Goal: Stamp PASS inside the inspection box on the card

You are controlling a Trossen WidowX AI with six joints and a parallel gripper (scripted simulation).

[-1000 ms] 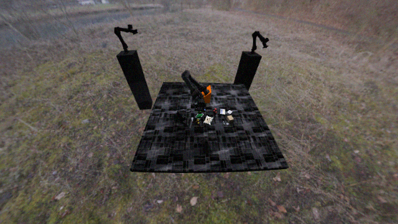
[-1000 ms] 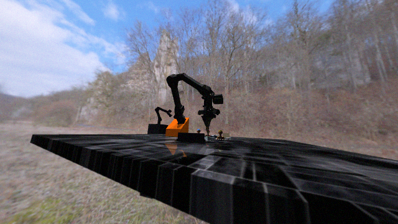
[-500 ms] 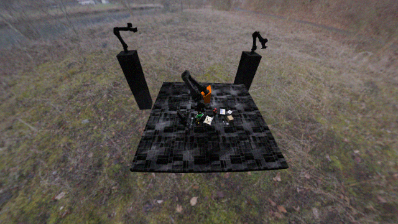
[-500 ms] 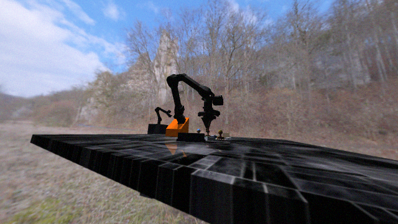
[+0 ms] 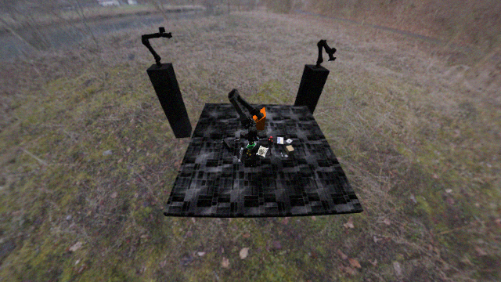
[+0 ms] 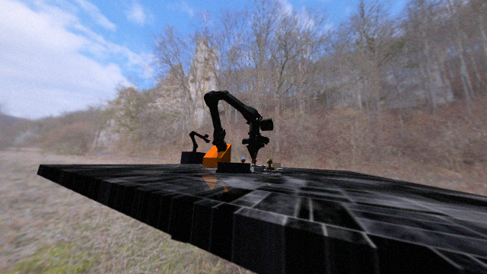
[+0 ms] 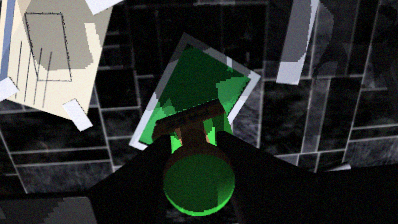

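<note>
Now: gripper tip 6 cm above the green ink pad. The rest, counted from my gripper tip: green stamp right at my gripper tip; yellow stamp 9 cm ahead, 4 cm to the right, 4 cm below; blue stamp 8 cm behind, 6 cm to the left, 4 cm below.
</note>
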